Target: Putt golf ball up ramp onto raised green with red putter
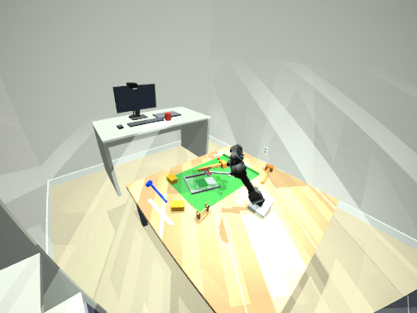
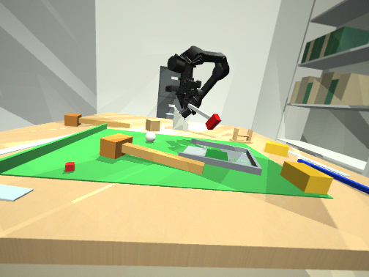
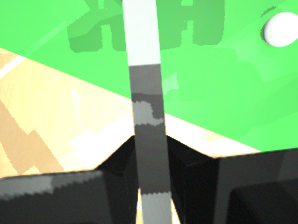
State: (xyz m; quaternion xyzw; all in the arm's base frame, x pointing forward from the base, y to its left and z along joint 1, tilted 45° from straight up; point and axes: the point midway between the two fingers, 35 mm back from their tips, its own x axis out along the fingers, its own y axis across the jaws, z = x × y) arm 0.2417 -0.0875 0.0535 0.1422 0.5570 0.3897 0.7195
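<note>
My gripper tip is now 11 cm past the wooden block, 15 cm to the left of it and 12 cm above it. From my gripper tip the other things lie so: green mat 23 cm ahead, 3 cm to the right, 14 cm below; then white golf ball 15 cm ahead, 14 cm to the right, 12 cm below; then wooden frame 1 cm behind, 35 cm to the left, 11 cm below.
</note>
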